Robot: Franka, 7 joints.
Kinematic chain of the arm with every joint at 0, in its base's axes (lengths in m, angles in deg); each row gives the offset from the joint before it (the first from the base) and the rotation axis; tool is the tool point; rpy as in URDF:
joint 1: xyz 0 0 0.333 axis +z
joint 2: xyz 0 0 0 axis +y
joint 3: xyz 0 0 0.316 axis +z
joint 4: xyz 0.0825 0 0 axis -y
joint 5: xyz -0.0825 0 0.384 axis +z
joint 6: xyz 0 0 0 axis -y
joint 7: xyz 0.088 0 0 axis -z
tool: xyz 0 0 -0.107 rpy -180 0 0
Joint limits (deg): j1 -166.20..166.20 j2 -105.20..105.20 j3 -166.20..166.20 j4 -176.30..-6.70 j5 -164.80..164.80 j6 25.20..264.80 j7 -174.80..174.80
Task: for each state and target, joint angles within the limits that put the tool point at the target. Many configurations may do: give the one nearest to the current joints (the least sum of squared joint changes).
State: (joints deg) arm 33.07 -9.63 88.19 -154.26 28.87 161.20 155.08
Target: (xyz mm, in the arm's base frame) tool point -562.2 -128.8 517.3
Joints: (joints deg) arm 68.92 4.98 127.56 -122.78 23.96 166.07 155.08
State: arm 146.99 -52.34 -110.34 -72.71 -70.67 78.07 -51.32
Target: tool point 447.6 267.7 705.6
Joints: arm 150.45 -19.40 -89.45 -74.76 -62.92 52.53 -51.32
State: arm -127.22 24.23 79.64 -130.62 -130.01 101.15 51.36
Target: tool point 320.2 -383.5 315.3
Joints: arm -127.59 19.92 85.86 -141.66 -128.14 98.76 51.36
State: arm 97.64 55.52 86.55 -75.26 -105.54 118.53 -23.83
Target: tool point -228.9 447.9 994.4
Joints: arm 72.61 26.02 96.99 -43.25 -108.00 105.82 -23.83
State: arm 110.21 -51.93 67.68 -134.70 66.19 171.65 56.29
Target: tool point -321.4 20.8 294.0
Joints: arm 123.15 -46.74 79.69 -170.03 69.90 166.16 56.29
